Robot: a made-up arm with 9 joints. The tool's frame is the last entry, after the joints. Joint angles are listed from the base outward. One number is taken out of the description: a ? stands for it. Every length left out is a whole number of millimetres.
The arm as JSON. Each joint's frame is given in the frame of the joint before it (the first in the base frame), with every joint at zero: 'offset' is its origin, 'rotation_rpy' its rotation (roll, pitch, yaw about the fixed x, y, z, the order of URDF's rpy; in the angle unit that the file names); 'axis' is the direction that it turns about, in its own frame. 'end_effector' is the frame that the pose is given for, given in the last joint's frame.
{
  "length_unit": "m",
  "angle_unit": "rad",
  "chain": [
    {
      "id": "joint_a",
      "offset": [
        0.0,
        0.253,
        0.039
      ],
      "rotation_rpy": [
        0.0,
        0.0,
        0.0
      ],
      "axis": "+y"
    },
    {
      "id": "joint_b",
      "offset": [
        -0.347,
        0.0,
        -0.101
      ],
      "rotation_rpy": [
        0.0,
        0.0,
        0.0
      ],
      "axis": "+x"
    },
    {
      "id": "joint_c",
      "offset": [
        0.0,
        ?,
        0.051
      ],
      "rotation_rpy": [
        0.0,
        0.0,
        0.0
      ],
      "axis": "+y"
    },
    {
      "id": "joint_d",
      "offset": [
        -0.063,
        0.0,
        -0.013
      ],
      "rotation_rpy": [
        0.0,
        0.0,
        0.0
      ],
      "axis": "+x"
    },
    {
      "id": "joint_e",
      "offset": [
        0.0,
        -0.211,
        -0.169
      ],
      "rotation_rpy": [
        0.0,
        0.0,
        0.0
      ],
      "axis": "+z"
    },
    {
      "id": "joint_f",
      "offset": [
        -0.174,
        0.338,
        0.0
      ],
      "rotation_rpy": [
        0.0,
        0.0,
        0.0
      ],
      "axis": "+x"
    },
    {
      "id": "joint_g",
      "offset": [
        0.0,
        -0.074,
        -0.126
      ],
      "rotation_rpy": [
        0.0,
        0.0,
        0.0
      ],
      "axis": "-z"
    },
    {
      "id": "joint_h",
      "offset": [
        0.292,
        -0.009,
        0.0
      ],
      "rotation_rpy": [
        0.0,
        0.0,
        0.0
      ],
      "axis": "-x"
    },
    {
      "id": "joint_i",
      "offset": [
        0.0,
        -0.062,
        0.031
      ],
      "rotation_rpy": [
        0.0,
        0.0,
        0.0
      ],
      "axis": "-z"
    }
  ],
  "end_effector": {
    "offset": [
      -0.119,
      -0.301,
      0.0
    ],
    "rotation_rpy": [
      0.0,
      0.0,
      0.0
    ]
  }
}
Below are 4 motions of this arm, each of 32 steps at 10 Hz.
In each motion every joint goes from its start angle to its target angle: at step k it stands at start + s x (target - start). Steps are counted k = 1, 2, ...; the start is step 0. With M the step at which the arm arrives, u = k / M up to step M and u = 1 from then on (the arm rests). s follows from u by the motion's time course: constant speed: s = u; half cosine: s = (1 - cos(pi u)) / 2; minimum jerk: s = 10 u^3 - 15 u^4 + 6 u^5.
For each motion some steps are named. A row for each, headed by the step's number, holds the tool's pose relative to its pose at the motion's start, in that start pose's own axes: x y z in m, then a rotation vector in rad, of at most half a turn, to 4 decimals.
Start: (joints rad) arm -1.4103 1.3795 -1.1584 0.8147 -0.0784 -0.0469 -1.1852 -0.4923 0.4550
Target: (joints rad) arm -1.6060 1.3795 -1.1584 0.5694 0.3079 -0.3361 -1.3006 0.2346 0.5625
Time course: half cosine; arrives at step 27
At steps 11, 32:
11: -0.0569 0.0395 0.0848 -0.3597 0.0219 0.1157
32: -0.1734 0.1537 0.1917 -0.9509 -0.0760 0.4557

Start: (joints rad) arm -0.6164 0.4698 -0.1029 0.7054 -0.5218 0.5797 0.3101 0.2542 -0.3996
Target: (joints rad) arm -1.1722 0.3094 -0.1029 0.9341 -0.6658 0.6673 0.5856 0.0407 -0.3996
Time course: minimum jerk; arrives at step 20
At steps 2, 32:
2: 0.0014 -0.0014 -0.0021 0.0040 -0.0003 0.0013
32: 0.1770 -0.0764 -0.2391 0.4437 0.0560 0.1367

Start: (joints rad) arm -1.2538 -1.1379 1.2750 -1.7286 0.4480 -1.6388 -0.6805 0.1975 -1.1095
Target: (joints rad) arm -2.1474 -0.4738 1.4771 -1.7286 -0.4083 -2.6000 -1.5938 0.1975 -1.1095
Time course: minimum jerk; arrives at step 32
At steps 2, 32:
2: 0.0001 -0.0006 -0.0013 0.0025 -0.0001 0.0010
32: 0.3040 0.1730 -0.3636 0.8837 -0.9528 1.1612

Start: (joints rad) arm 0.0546 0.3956 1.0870 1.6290 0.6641 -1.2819 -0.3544 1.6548 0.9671
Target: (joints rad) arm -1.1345 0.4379 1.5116 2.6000 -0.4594 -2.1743 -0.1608 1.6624 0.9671
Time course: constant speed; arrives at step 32
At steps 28, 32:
28: 0.1698 0.3923 -0.4595 0.1360 -0.2442 0.4919
32: 0.2183 0.4649 -0.5084 0.2089 -0.3599 0.5344

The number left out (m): 0.141
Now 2 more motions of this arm.
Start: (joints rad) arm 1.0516 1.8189 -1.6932 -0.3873 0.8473 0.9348 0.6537 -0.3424 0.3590
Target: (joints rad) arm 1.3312 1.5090 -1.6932 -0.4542 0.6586 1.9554 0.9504 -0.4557 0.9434
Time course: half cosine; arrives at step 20
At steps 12, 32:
12: -0.2234 0.0691 -0.0826 0.1585 0.4061 -0.7253
32: -0.3034 0.1526 -0.0649 0.1605 0.6448 -1.1249

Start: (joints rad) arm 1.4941 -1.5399 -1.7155 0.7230 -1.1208 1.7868 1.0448 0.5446 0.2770
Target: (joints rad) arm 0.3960 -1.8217 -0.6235 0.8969 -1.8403 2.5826 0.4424 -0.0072 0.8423
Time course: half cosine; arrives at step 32
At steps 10, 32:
10: 0.1892 0.0669 0.0576 0.3469 -0.2378 0.0588
32: 0.1383 0.4975 0.8649 1.0761 -0.6829 1.5757

